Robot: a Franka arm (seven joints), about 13 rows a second.
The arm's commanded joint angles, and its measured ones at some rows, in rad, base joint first. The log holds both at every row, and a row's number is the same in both.
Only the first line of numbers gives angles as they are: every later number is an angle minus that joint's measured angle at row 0.
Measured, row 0:
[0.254, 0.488, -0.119, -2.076, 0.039, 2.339, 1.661]
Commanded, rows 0 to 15:
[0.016, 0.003, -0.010, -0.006, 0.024, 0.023, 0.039]
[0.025, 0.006, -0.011, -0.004, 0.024, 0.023, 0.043]
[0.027, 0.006, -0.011, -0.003, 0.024, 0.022, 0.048]
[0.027, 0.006, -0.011, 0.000, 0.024, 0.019, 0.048]
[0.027, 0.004, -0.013, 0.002, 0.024, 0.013, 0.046]
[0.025, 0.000, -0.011, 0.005, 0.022, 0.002, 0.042]
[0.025, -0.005, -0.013, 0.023, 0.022, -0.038, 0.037]
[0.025, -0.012, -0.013, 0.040, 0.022, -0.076, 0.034]
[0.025, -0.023, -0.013, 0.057, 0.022, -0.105, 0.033]
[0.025, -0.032, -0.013, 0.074, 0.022, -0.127, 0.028]
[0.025, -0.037, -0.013, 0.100, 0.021, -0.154, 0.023]
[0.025, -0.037, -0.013, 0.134, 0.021, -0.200, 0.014]
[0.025, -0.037, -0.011, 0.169, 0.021, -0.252, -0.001]
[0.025, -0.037, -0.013, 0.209, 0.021, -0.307, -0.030]
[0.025, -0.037, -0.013, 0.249, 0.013, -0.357, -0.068]
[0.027, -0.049, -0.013, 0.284, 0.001, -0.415, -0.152]
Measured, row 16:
[0.013, -0.036, -0.002, 0.212, 0.000, -0.312, -0.052]
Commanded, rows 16 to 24:
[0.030, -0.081, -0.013, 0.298, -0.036, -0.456, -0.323]
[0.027, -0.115, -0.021, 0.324, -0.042, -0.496, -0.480]
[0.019, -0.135, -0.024, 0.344, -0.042, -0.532, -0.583]
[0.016, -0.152, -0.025, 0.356, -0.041, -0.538, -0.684]
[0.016, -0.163, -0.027, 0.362, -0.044, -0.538, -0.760]
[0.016, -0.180, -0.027, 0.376, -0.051, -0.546, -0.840]
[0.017, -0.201, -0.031, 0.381, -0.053, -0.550, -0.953]
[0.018, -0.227, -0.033, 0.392, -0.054, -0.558, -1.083]
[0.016, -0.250, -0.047, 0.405, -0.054, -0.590, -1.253]
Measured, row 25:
[0.015, -0.203, -0.030, 0.384, -0.041, -0.538, -1.027]
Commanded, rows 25 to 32:
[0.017, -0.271, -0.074, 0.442, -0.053, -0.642, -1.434]
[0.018, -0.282, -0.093, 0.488, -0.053, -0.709, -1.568]
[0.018, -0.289, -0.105, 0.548, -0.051, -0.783, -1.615]
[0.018, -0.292, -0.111, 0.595, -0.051, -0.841, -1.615]
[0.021, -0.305, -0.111, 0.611, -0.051, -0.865, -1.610]
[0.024, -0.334, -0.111, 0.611, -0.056, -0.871, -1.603]
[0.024, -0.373, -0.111, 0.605, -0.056, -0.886, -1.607]
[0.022, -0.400, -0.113, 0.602, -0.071, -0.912, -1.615]
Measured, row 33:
[0.016, -0.349, -0.109, 0.606, -0.046, -0.871, -1.597]
